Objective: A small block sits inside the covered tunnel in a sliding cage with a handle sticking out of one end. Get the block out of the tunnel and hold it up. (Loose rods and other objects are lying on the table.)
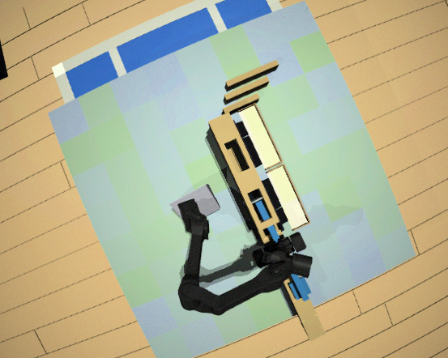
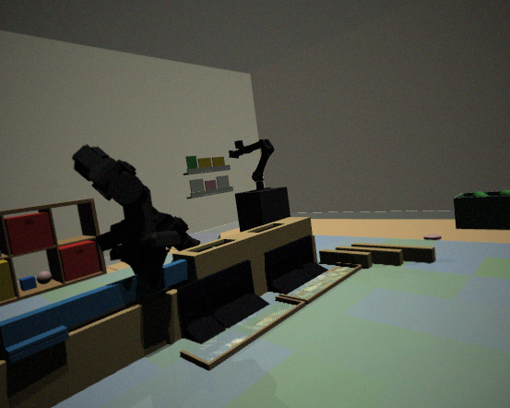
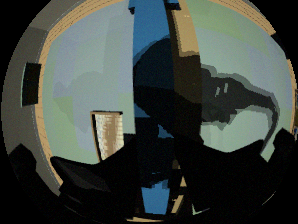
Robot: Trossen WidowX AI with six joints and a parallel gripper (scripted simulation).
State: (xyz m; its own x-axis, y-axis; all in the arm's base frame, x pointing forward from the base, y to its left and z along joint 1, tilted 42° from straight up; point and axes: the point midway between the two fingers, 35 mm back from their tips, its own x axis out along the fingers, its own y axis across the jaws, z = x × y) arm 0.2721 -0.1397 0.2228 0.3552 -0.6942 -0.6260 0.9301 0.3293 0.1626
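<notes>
Right now my gripper tip is 8 cm to the right of the tan covered tunnel, 4 cm above it and 1 cm short of it.
</notes>
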